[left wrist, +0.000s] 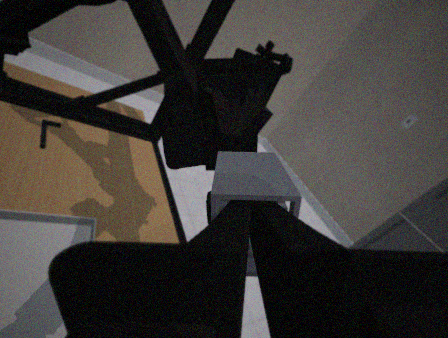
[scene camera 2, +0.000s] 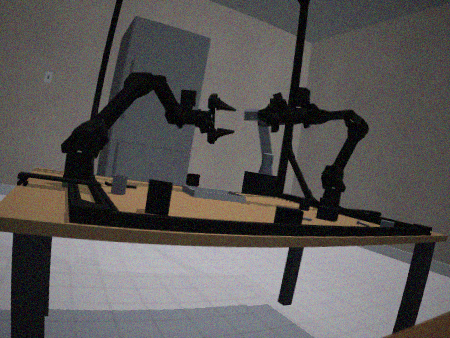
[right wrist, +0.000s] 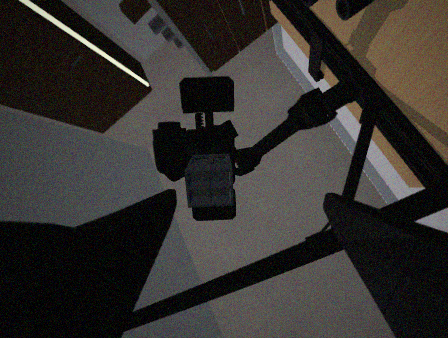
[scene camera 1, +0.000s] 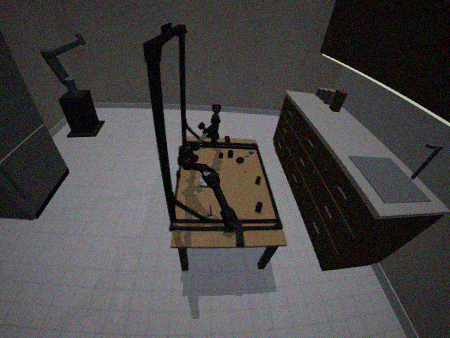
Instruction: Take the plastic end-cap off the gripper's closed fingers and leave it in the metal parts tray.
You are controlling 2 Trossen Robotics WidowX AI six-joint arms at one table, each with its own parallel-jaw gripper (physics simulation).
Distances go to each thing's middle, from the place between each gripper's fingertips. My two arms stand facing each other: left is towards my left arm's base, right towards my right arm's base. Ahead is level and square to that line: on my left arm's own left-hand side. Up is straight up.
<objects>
My right gripper is now 9 cm short of the grey metal parts tray (left wrist: 39,237), 10 cm to the left of it and 27 cm above it.
Now: the grey metal parts tray 30 cm below my left hand, 14 cm to the right of it and 5 cm ahead of it.
</objects>
